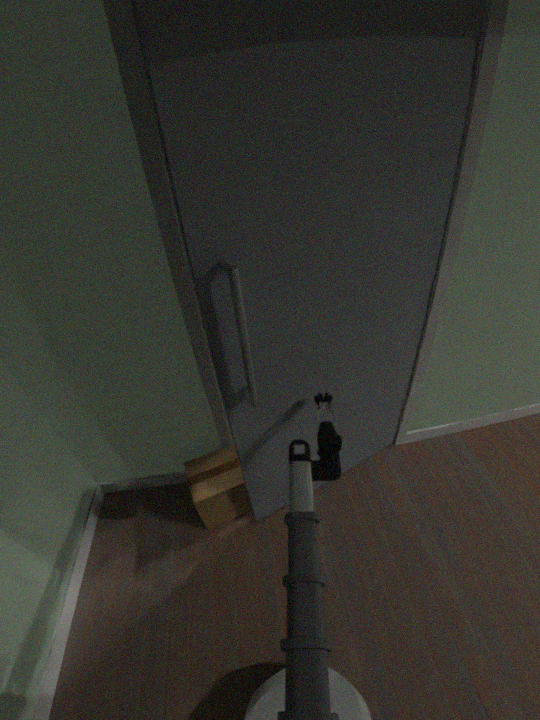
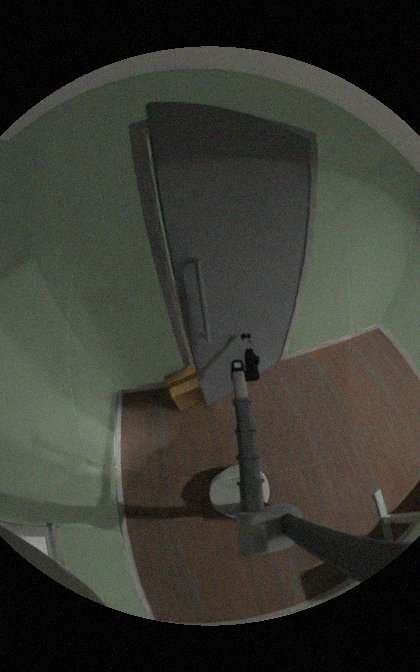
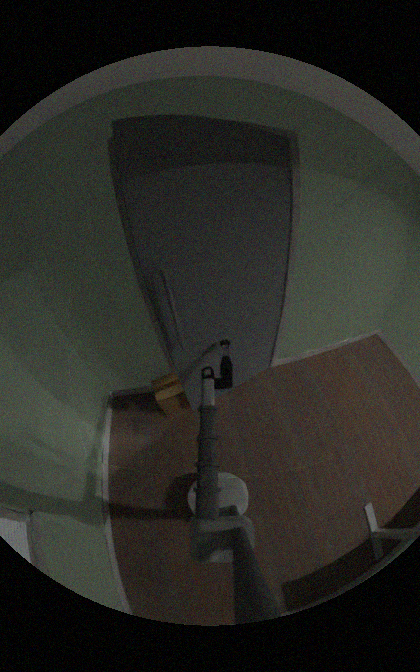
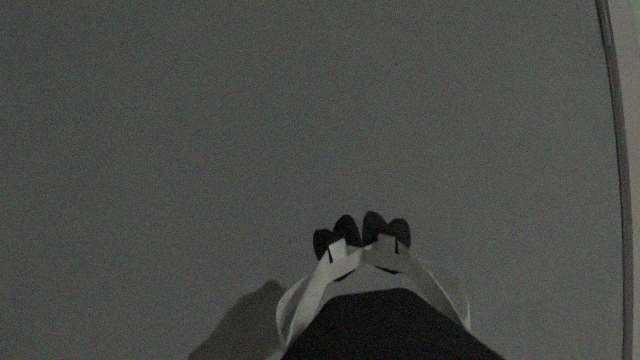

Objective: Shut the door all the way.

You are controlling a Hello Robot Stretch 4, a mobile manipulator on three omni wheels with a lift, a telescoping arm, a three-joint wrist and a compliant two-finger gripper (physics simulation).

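Frame: origin at the robot's base, x ahead, y left, z up, level; millimetres.
Seen in the pictures: gripper, between the fingertips: (image 1: 322, 394) (image 2: 244, 332) (image 3: 224, 339) (image 4: 360, 233); robot's base, origin of its link: (image 2: 238, 490) (image 3: 219, 496).
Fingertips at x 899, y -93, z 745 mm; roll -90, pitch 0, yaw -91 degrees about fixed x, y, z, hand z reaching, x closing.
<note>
Pixels of each thing's top centre, then the offset from my fingertips to it. "spot": a spot on its surface instead.
- frame, a spot on its surface: (image 1: 156, 174) spot: 155 mm ahead, 458 mm left, 727 mm up
- long bar handle, a spot on its surface: (image 1: 242, 331) (image 2: 202, 297) (image 3: 171, 305) spot: 152 mm back, 222 mm left, 376 mm up
- cardboard box, centre of its top: (image 1: 219, 469) (image 2: 184, 379) (image 3: 169, 384) 9 mm ahead, 479 mm left, 494 mm down
The grey door (image 1: 337, 232) (image 2: 235, 215) (image 3: 215, 225) (image 4: 250, 125) stands partly open. Its free left edge is swung out from the frame (image 1: 156, 174) (image 2: 154, 225), and its lower left corner juts over the floor. A long bar handle (image 1: 242, 331) (image 2: 201, 300) (image 3: 171, 305) is upright near the free edge. My gripper (image 1: 323, 397) (image 2: 245, 336) (image 3: 225, 343) (image 4: 360, 233) is shut with nothing between the fingertips. It points at the lower part of the door, right of the handle. Its shadow falls beside it; contact is not clear.
A cardboard box (image 1: 217, 491) (image 2: 184, 389) (image 3: 169, 395) stands on the floor against the left wall side, right beside the door's lower free edge; part may be hidden behind the door. Green walls (image 1: 488, 261) flank the frame. White furniture legs (image 2: 381, 504) (image 3: 371, 517) show at the lower right.
</note>
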